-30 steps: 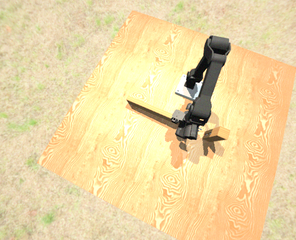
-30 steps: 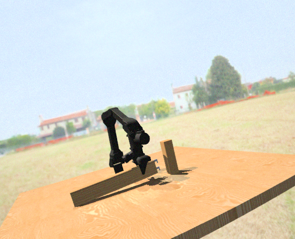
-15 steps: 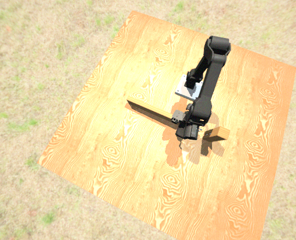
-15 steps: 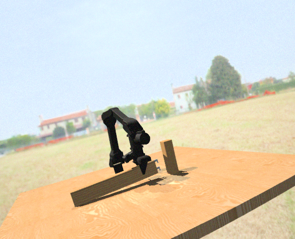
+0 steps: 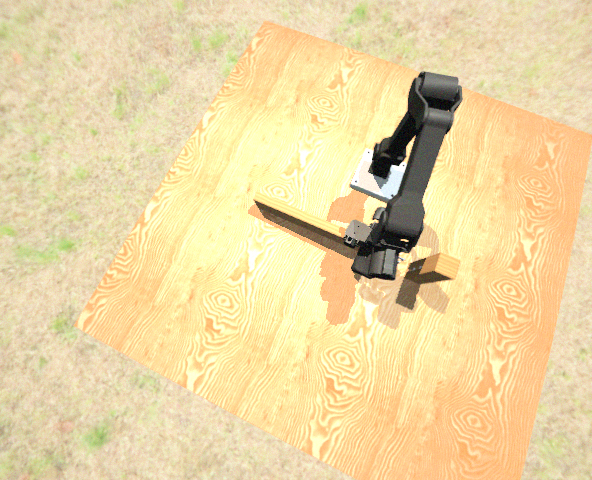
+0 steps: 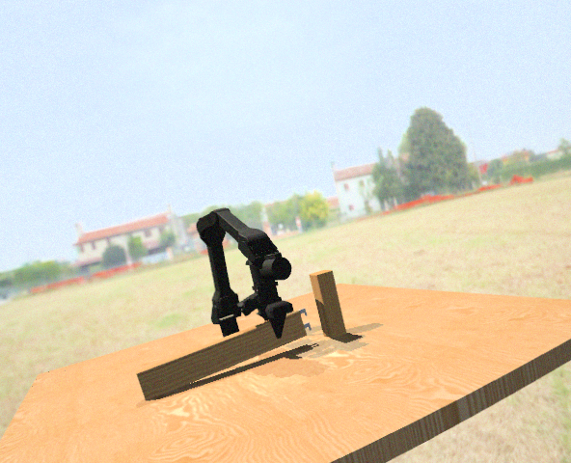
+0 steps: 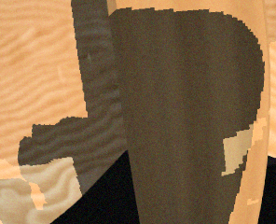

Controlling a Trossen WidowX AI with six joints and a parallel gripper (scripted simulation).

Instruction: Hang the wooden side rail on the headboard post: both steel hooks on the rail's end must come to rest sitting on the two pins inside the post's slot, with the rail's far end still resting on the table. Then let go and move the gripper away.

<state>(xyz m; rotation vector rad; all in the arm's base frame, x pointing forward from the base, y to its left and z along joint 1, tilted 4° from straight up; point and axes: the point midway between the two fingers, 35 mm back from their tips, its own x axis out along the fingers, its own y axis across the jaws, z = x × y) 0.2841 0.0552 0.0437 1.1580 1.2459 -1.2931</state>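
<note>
The headboard post lies 160 mm to the left of my gripper tip and 40 mm above it.
</note>
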